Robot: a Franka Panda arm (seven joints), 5 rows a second.
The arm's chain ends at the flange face. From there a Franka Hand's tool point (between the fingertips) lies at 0.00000 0.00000 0.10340 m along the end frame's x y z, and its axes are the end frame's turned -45 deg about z.
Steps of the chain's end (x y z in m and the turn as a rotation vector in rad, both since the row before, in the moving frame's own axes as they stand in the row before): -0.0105 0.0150 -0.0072 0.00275 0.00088 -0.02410; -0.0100 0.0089 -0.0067 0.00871 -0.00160 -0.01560; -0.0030 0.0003 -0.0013 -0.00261 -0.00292 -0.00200
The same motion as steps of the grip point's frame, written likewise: -0.0178 0.0030 -0.0072 0.00132 0.00257 -0.02410; -0.0129 -0.0015 -0.0067 0.00729 0.00503 -0.01560; -0.0027 -0.0019 -0.0013 0.00022 -0.00391 -0.00200
